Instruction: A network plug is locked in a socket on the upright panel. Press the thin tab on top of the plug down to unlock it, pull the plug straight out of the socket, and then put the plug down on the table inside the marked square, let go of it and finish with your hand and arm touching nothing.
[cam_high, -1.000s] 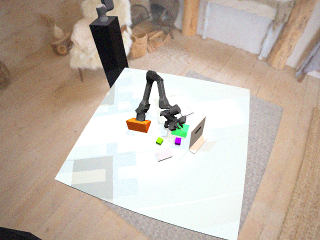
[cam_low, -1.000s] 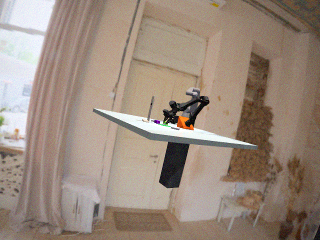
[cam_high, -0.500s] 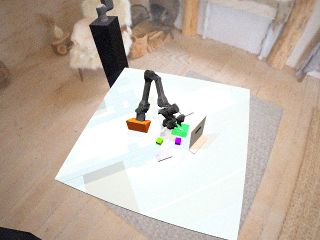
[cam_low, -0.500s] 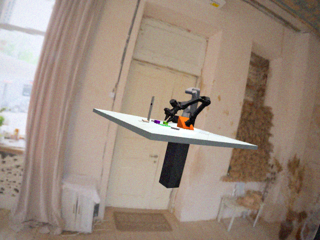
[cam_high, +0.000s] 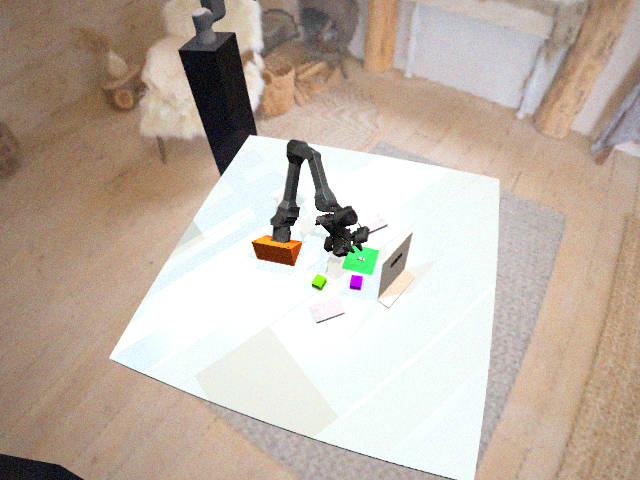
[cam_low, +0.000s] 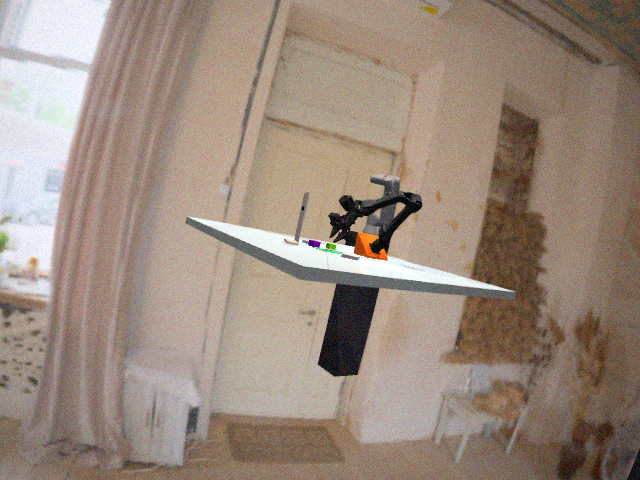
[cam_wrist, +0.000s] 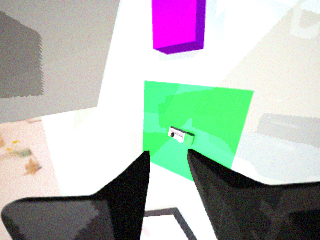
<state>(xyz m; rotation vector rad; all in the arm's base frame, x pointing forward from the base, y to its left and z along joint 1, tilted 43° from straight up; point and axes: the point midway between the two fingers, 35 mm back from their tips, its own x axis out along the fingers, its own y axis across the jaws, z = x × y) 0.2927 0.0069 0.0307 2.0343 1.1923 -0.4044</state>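
My gripper tip is 1 cm short of the green network plug and 5 cm above it. Also, from my gripper tip: green marked square: 1 cm ahead, 5 cm below; then purple cube: 2 cm ahead, 11 cm to the right, 4 cm below; then upright grey panel: 16 cm ahead, 8 cm to the right, 6 cm above.
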